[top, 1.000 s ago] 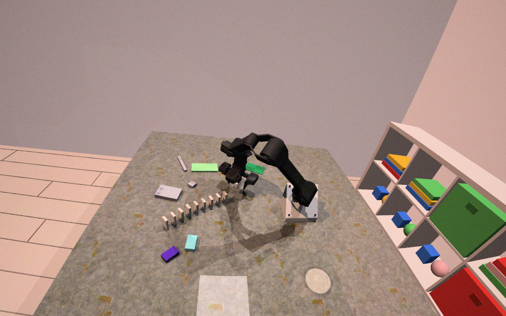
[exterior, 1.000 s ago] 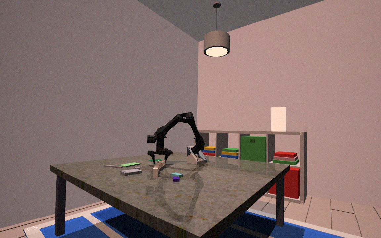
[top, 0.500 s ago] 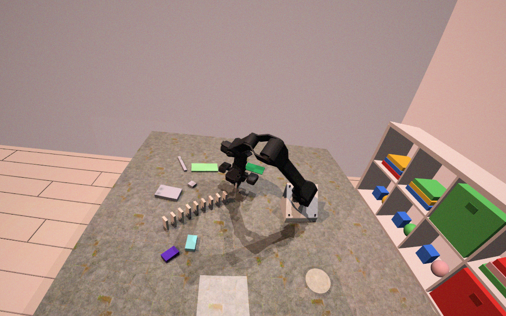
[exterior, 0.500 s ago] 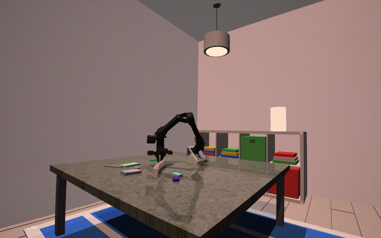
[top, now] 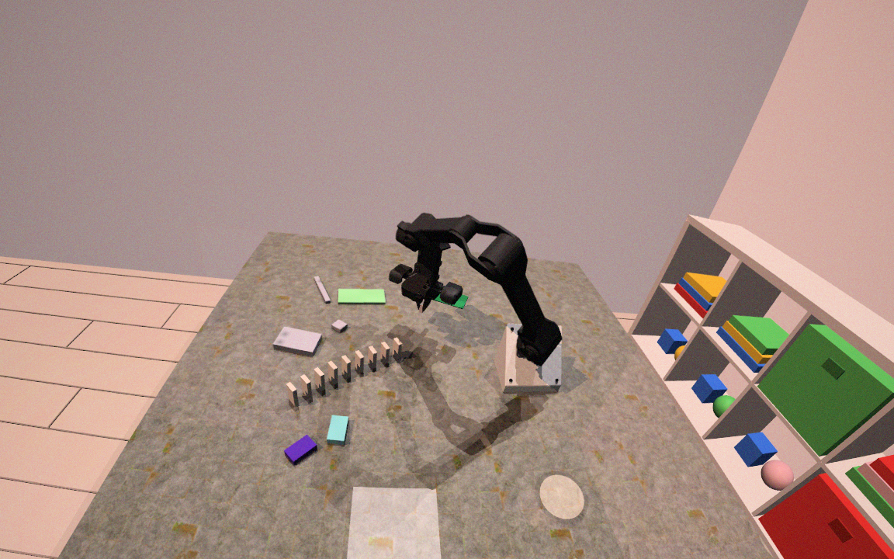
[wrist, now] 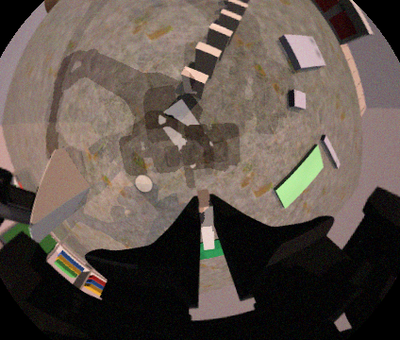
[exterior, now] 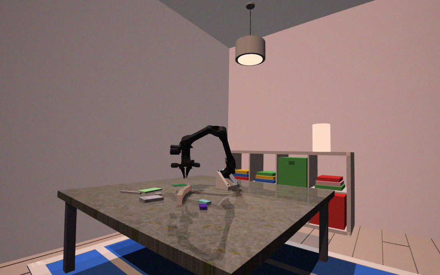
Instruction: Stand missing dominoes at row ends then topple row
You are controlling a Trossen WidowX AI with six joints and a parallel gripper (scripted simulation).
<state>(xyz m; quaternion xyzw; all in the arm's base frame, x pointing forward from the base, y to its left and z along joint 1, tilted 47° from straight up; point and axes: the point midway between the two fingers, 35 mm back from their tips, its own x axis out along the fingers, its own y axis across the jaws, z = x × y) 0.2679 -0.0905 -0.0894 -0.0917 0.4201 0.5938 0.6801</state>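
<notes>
Right now the light green plate is 180 mm ahead of my gripper tip, 140 mm to the right of it and 80 mm below it. From my gripper tip the other things lie so: dark green plate 180 mm to the right, 100 mm behind, 80 mm below; grey slab 310 mm ahead, 90 mm to the left, 70 mm below; small grey cube 220 mm ahead, 70 mm below, 10 mm to the left.
</notes>
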